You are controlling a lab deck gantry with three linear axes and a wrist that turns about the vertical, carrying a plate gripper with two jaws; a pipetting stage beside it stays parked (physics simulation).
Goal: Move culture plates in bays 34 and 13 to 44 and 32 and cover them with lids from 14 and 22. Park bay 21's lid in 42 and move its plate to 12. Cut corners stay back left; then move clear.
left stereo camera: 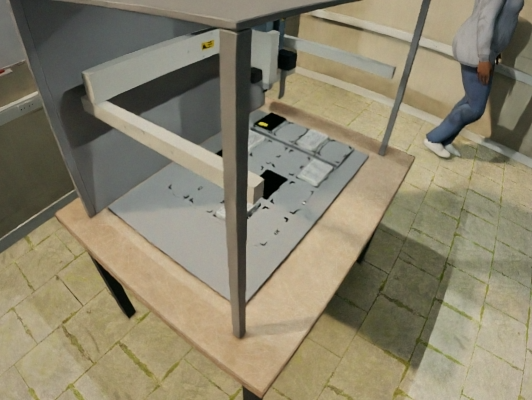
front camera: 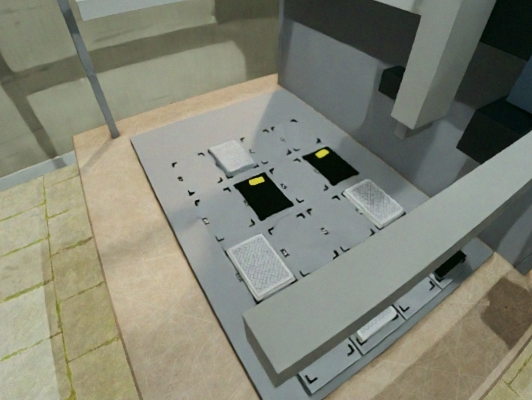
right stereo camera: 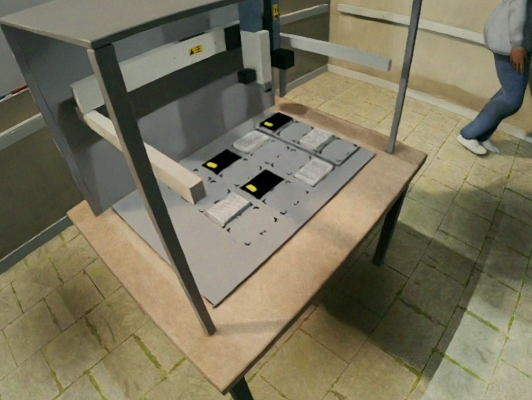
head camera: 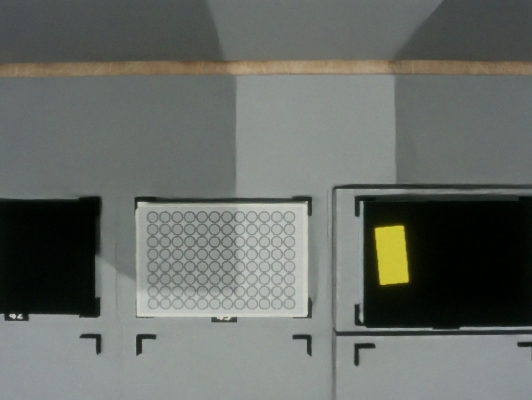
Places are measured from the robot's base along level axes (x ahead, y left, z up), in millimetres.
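Where they show: gripper, fingertip midpoint: (left stereo camera: pixel 272 94) (right stereo camera: pixel 275 93); robot's base, origin of the base link: (left stereo camera: pixel 263 244) (front camera: pixel 173 164) (right stereo camera: pixel 247 244).
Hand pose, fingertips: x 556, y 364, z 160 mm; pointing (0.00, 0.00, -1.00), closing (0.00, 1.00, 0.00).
Things, the pixels of their top centre, and the offset from my fingertips. "spot": a spot on its surface instead.
- black lid with a yellow label, middle of its top: (head camera: pixel 461 264) (front camera: pixel 431 243) (right stereo camera: pixel 276 120) (left stereo camera: pixel 270 120) 0 mm ahead, 0 mm left, 129 mm down
- bay 22, surface spot: (front camera: pixel 265 200) (right stereo camera: pixel 268 179) (left stereo camera: pixel 272 179) spot: 305 mm back, 221 mm right, 152 mm down
- bay 42, surface spot: (head camera: pixel 45 255) (front camera: pixel 338 169) spot: 298 mm back, 2 mm left, 152 mm down
- Bay 21's uncovered white plate, middle of its top: (front camera: pixel 231 154) (left stereo camera: pixel 237 206) (right stereo camera: pixel 228 206) 492 mm back, 214 mm right, 146 mm down
- bay 43, surface spot: (head camera: pixel 222 260) (front camera: pixel 374 200) (right stereo camera: pixel 251 139) spot: 163 mm back, 0 mm left, 146 mm down
- bay 24, surface spot: (front camera: pixel 378 325) spot: 59 mm ahead, 217 mm right, 131 mm down
A black lid with a yellow label (front camera: pixel 452 265) (head camera: pixel 465 260) (left stereo camera: pixel 272 119) (right stereo camera: pixel 280 121) lies in bay 44, with a pale plate edge showing beneath. My gripper (left stereo camera: pixel 281 93) (right stereo camera: pixel 282 92) hangs above bay 44, empty and open; one jaw shows, and in the front view the beam hides the jaws. A white plate (front camera: pixel 261 267) (left stereo camera: pixel 315 173) (right stereo camera: pixel 313 171) stands in bay 13. Black lids lie in bay 22 (front camera: pixel 265 200) (left stereo camera: pixel 274 184) (right stereo camera: pixel 265 182) and bay 42 (front camera: pixel 332 167) (head camera: pixel 45 255) (right stereo camera: pixel 223 161). Bay 21's uncovered white plate (front camera: pixel 231 156) (right stereo camera: pixel 228 209) stands there. Cut corners are unclear.
White plates stand in bay 43 (front camera: pixel 374 202) (head camera: pixel 222 260) (right stereo camera: pixel 251 142) and bay 24 (front camera: pixel 378 325) (left stereo camera: pixel 312 140) (right stereo camera: pixel 316 139). The pipetting stage (front camera: pixel 445 65) (right stereo camera: pixel 257 57) is beside the gripper. A grey beam (front camera: pixel 380 260) (right stereo camera: pixel 165 170) crosses above the deck. A person (left stereo camera: pixel 470 85) stands beyond the table.
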